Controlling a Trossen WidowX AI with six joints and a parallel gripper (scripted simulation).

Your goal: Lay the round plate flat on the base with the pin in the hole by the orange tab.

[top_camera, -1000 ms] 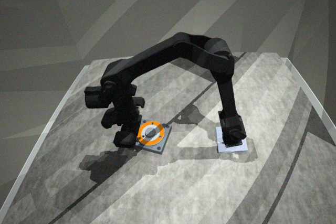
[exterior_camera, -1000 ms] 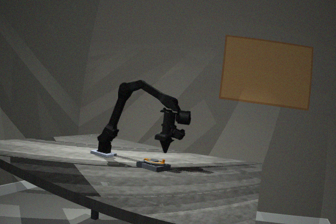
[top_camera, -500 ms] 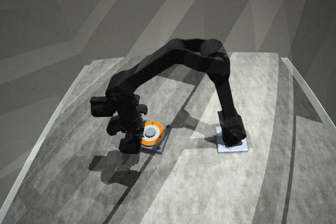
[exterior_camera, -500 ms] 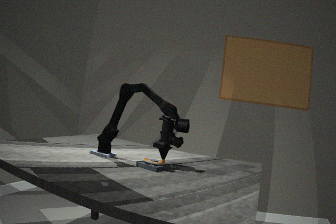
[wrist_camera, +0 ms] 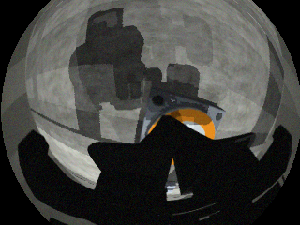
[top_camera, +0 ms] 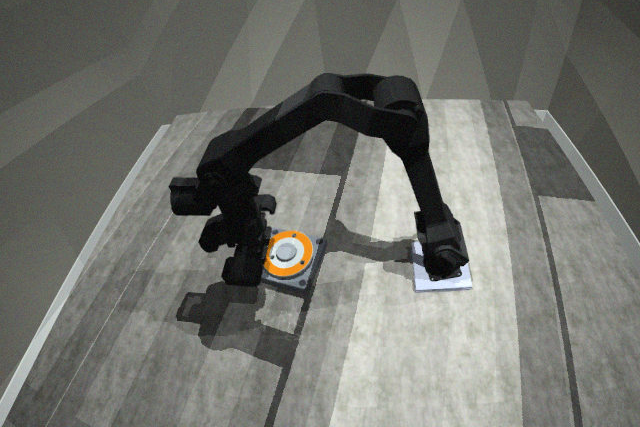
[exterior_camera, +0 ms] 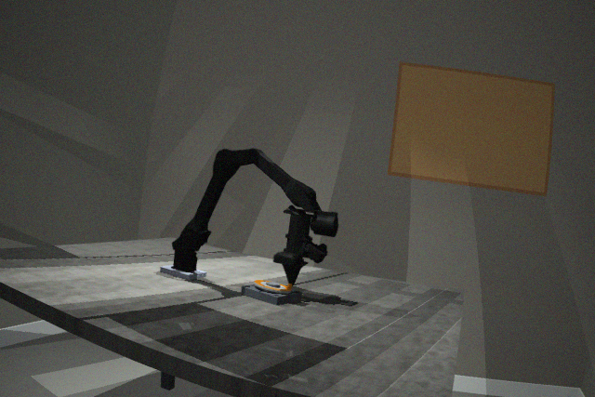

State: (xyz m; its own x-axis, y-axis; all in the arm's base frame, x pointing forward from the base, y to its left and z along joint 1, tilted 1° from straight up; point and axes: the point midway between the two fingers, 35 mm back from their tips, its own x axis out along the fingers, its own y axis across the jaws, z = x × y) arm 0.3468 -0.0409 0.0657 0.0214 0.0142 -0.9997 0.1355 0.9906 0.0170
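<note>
Right now my gripper tip is 50 mm past the grey base, 20 mm to the left of it and 20 mm above it.
</note>
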